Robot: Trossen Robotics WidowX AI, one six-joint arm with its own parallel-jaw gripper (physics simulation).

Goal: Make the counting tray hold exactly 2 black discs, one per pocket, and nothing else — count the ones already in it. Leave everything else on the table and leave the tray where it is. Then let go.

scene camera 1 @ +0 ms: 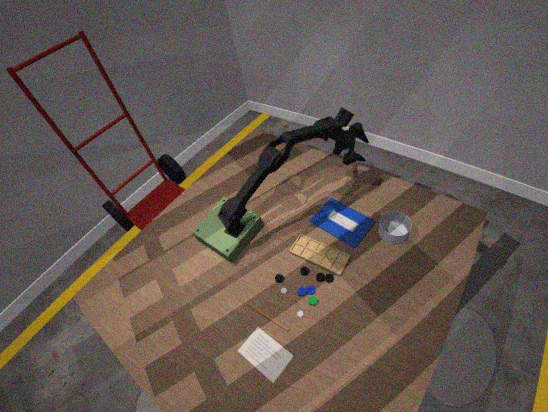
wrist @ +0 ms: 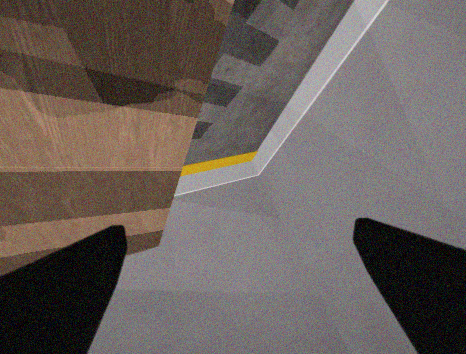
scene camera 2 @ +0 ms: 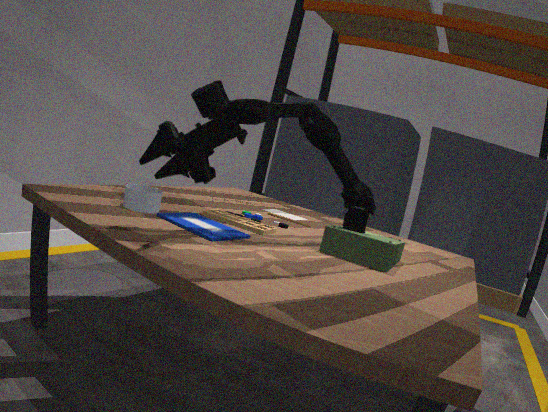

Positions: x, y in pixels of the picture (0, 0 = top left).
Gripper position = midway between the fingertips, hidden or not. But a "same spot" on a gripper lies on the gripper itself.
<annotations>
my gripper: scene camera 1 366, 151; wrist; scene camera 2
tan counting tray: scene camera 1; scene camera 2; not seen in the wrist view (out of frame)
same spot on tan counting tray: point(scene camera 1: 324, 256) = point(scene camera 2: 233, 217)
same spot on my gripper: point(wrist: 64, 295) = point(scene camera 2: 170, 171)
</annotations>
